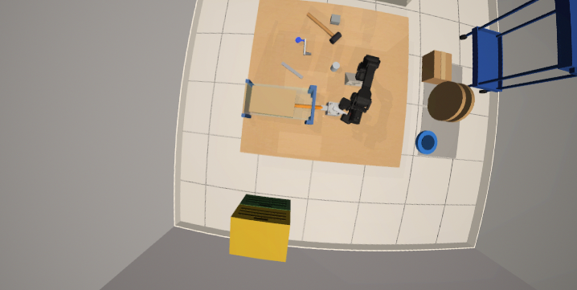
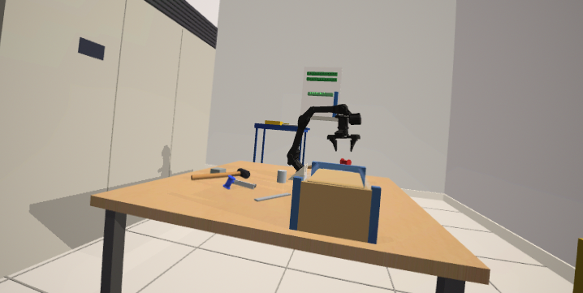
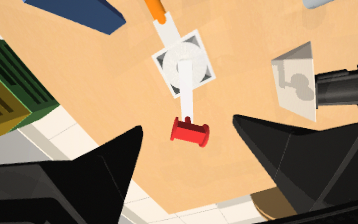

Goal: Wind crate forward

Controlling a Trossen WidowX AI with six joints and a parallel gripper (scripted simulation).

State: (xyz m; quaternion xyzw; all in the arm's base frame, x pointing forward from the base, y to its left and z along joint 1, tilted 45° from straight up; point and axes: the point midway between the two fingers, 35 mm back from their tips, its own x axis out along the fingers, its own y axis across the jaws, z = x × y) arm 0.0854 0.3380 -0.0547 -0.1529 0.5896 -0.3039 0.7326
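My gripper tip is 5 cm past the red grip, 1 cm to the right of it and 8 cm above it. Also, from my gripper tip: blue steel frame (21 cm ahead, 11 cm below); hand winch (3 cm ahead, 3 cm to the right, 18 cm below); red-knobbed crank handle (1 cm behind, 11 cm below).
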